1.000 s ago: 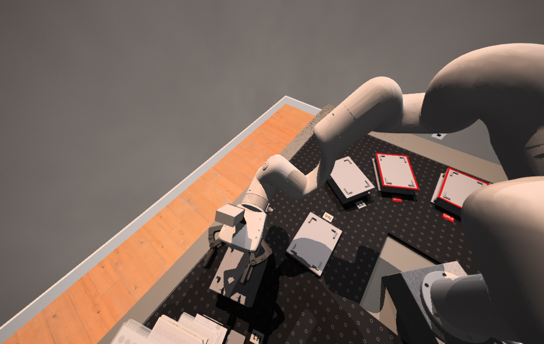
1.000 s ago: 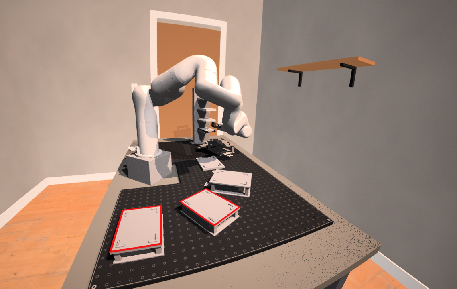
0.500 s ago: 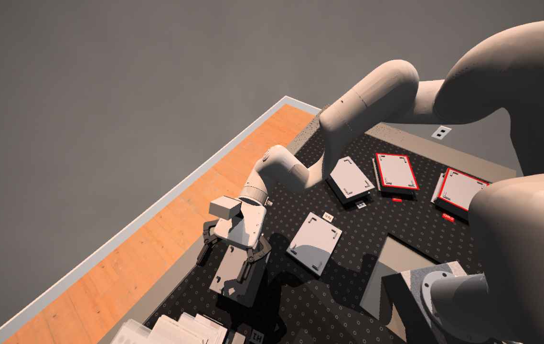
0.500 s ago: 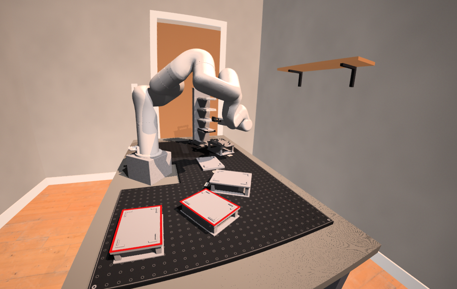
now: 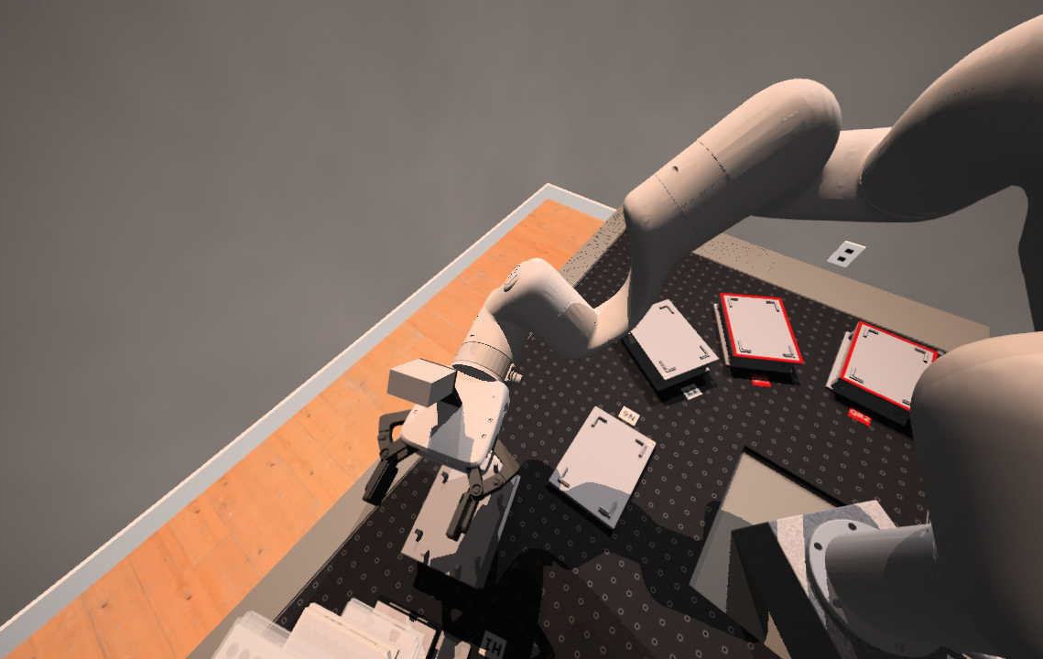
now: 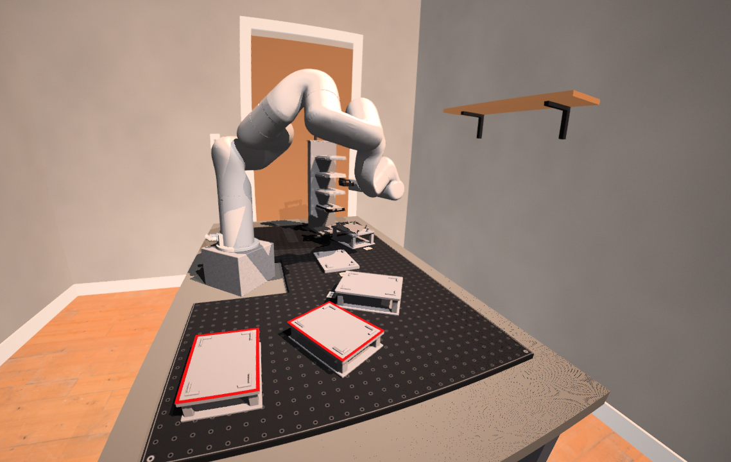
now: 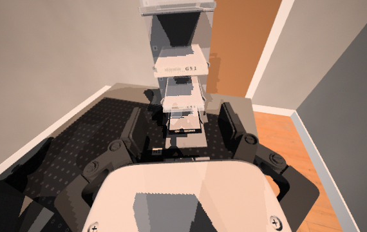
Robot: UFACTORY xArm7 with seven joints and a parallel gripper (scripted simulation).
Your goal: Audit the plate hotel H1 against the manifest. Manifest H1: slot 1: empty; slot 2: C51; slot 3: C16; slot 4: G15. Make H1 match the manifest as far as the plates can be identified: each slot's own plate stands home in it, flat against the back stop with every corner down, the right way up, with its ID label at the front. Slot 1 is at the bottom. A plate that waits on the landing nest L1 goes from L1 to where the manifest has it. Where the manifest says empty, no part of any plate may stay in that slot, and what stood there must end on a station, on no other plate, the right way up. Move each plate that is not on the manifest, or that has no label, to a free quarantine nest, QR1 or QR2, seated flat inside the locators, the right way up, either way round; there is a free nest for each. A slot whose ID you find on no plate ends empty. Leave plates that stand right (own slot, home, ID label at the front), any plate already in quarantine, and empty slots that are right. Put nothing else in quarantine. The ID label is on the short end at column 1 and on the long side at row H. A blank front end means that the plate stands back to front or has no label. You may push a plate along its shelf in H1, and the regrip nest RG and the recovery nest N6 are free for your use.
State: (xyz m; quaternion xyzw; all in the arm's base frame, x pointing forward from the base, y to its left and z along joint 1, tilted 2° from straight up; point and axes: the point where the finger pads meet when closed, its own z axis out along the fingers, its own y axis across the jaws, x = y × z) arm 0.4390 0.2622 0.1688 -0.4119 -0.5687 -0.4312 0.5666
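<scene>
Now: the white well plate 4 cm behind my hand, 15 cm to the left of it and 1 cm above it. Also, from my hand: regrip nest RG: 1 cm ahead, 3 cm to the right, 20 cm below; clear plate labelled C51: 4 cm behind, 15 cm to the left, 6 cm below; dark plate: 4 cm behind, 15 cm to the left, 14 cm below.
</scene>
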